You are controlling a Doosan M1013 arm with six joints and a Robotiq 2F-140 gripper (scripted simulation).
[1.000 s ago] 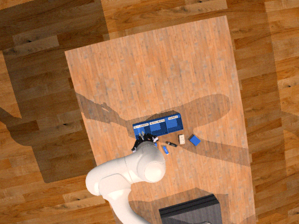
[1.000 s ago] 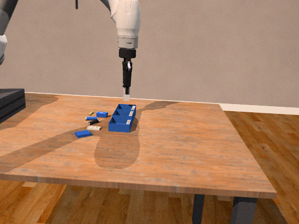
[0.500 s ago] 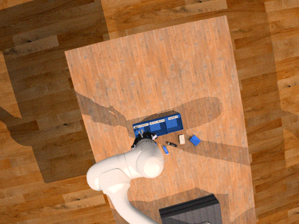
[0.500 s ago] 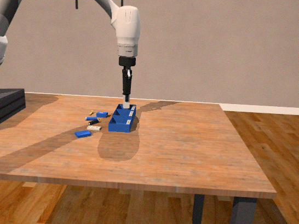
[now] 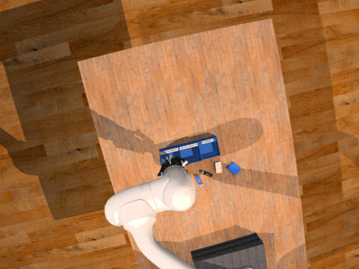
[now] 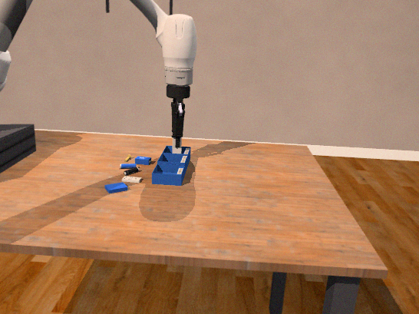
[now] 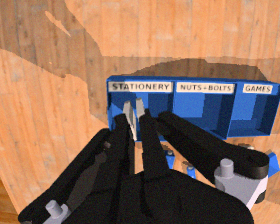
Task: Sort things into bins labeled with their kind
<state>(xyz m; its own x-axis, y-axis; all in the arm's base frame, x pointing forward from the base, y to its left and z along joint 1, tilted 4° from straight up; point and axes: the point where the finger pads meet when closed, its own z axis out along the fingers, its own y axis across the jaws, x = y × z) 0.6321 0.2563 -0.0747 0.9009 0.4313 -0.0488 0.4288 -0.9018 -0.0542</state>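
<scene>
The white domino is 70 mm behind my hand, 220 mm to the right of it and 40 mm below it. Also, from my hand: blue three-compartment bin row 20 mm ahead, 90 mm to the right, 30 mm below; then blue rectangular battery 80 mm behind, 60 mm to the right, 40 mm below; then small yellow piece 150 mm behind, 50 mm to the right, 40 mm below.
</scene>
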